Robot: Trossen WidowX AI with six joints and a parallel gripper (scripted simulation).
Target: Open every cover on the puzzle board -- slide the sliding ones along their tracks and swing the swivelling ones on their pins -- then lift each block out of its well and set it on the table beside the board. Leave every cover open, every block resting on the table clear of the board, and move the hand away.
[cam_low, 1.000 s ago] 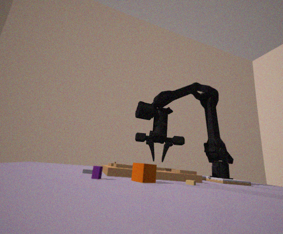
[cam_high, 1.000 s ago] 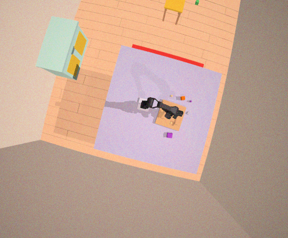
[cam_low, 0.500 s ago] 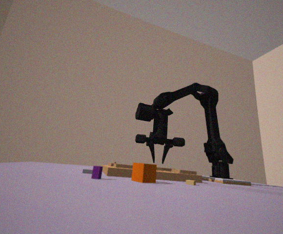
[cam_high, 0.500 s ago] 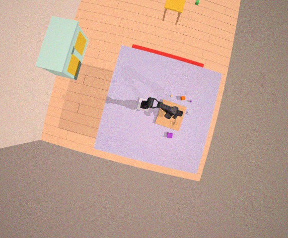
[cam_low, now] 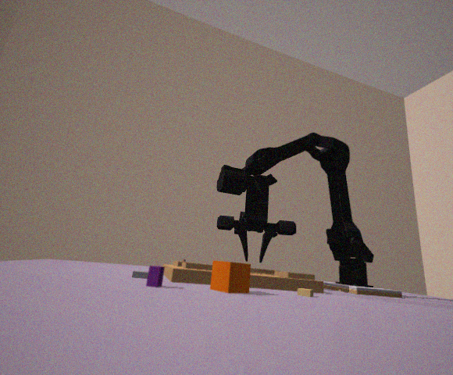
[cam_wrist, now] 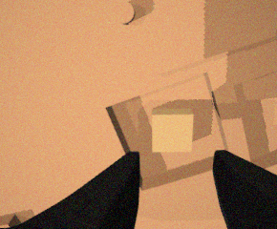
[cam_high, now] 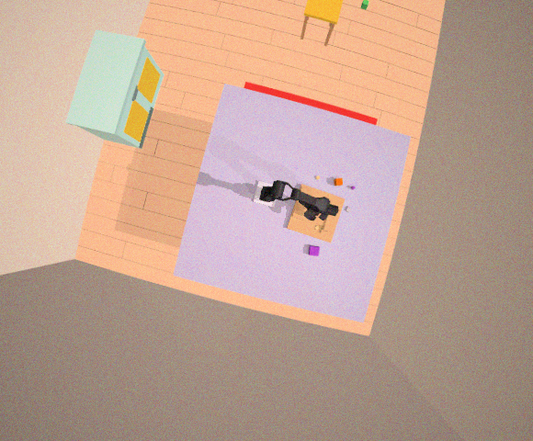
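The wooden puzzle board lies 4 cm ahead of my gripper tip, 1 cm to the right of it and 3 cm below it. Also, from my gripper tip: grey flat piece: 25 cm ahead, 4 cm to the left, 4 cm below; then orange block: 15 cm ahead, 20 cm to the left, 3 cm below.
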